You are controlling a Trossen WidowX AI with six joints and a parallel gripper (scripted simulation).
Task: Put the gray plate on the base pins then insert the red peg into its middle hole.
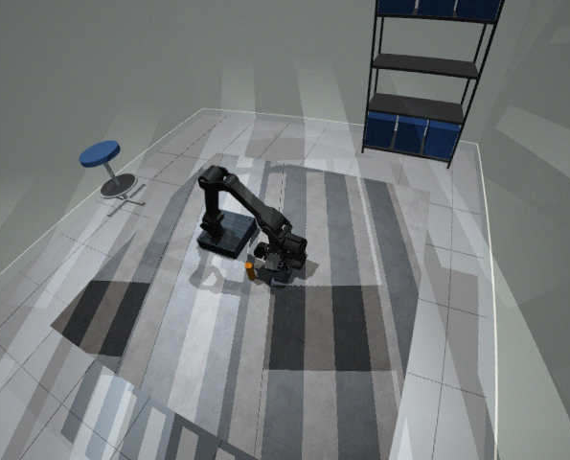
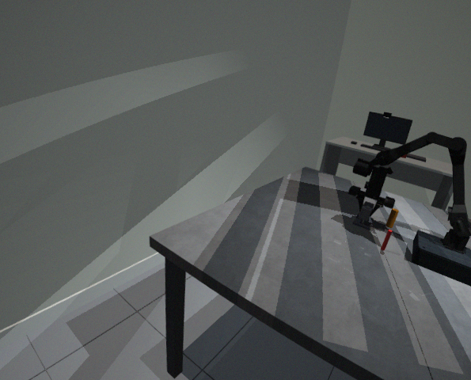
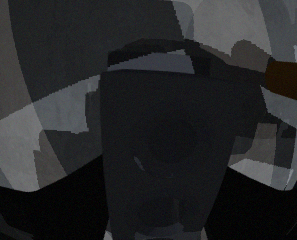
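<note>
My gripper tip is now 3 cm above the base. The rest, counted from my gripper tip: red peg 10 cm behind, 19 cm to the left; gray plate 3 cm above; orange cylinder 11 cm behind, 5 cm to the right.
</note>
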